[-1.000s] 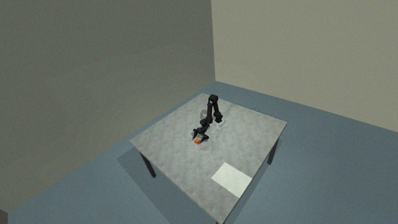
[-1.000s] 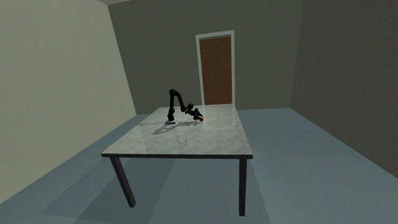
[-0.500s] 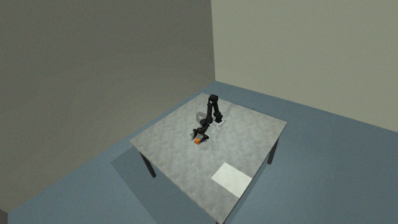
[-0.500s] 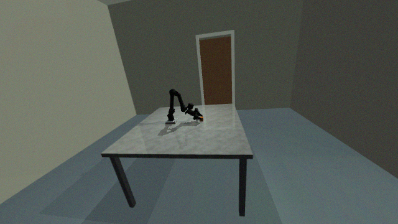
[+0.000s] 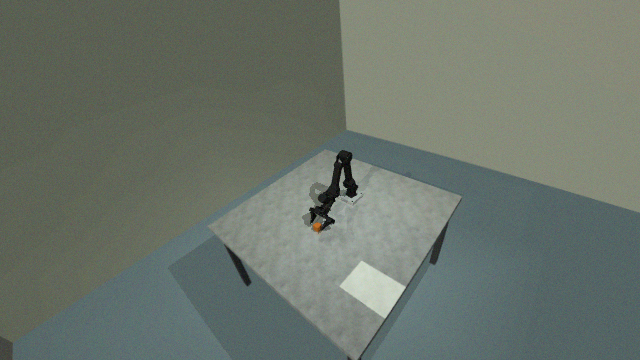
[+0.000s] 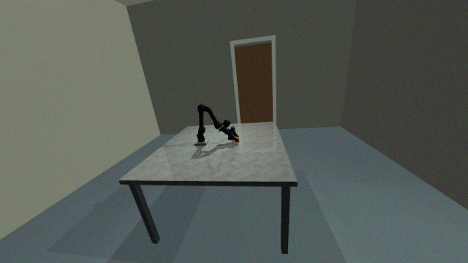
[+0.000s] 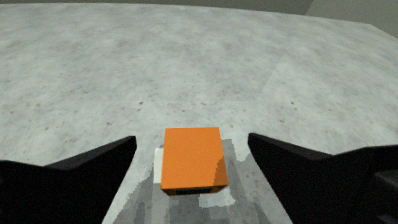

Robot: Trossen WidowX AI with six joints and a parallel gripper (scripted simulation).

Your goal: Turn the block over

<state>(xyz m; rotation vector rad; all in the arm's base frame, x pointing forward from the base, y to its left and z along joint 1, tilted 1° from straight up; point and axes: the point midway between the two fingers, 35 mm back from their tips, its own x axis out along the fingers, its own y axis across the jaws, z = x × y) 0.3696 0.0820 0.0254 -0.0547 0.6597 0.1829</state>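
The orange block is 2 cm behind my gripper tip and 1 cm below it.
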